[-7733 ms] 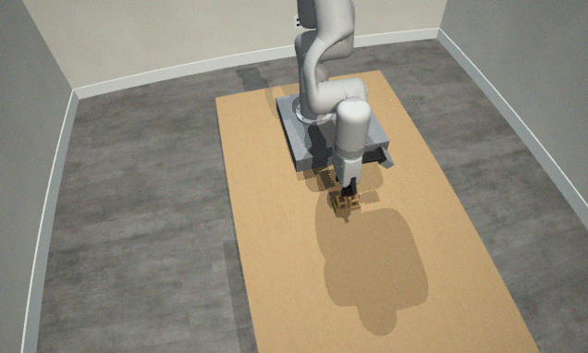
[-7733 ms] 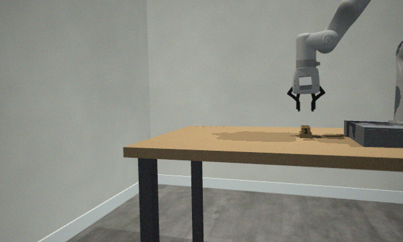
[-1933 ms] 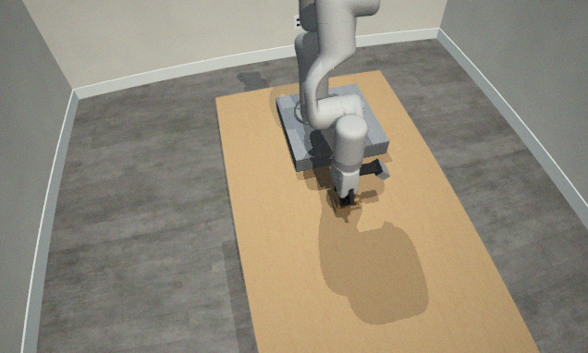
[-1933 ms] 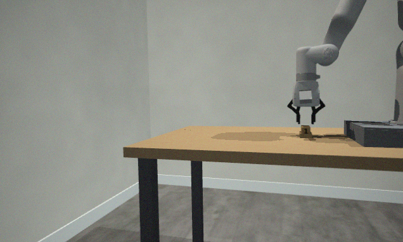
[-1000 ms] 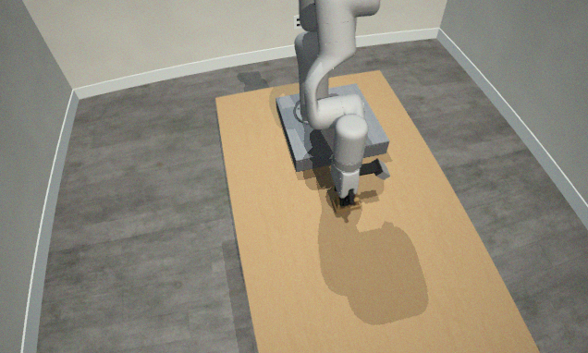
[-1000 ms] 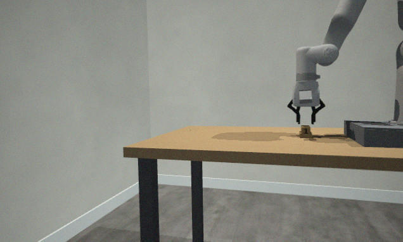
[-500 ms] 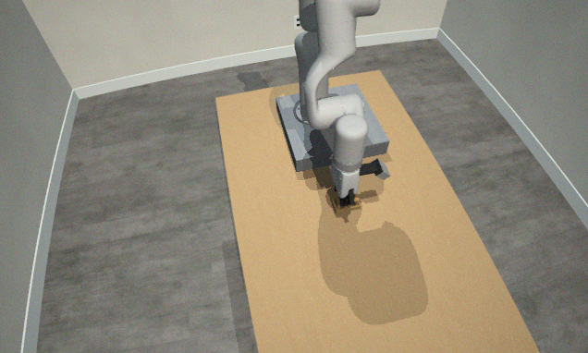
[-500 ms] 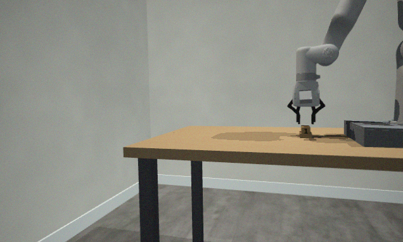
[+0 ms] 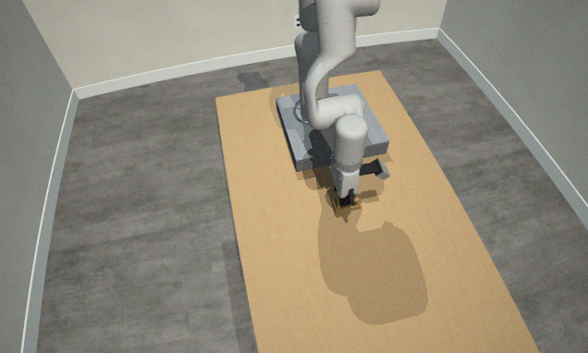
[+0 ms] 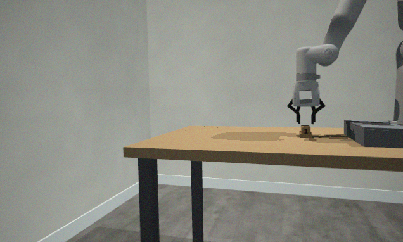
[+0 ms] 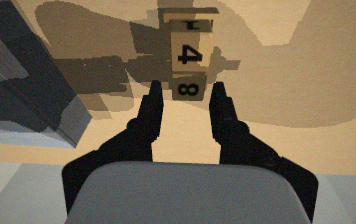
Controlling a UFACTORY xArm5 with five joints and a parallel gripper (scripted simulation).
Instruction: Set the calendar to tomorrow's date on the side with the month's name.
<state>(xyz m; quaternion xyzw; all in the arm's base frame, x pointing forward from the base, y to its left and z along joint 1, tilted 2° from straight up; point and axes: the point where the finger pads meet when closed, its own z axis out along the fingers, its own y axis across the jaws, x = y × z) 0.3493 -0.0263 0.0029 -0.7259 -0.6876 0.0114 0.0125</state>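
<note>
My gripper is now 40 mm above the wooden cube. From my hand the other things lie so: wooden tray 60 mm below, 20 mm to the left.
</note>
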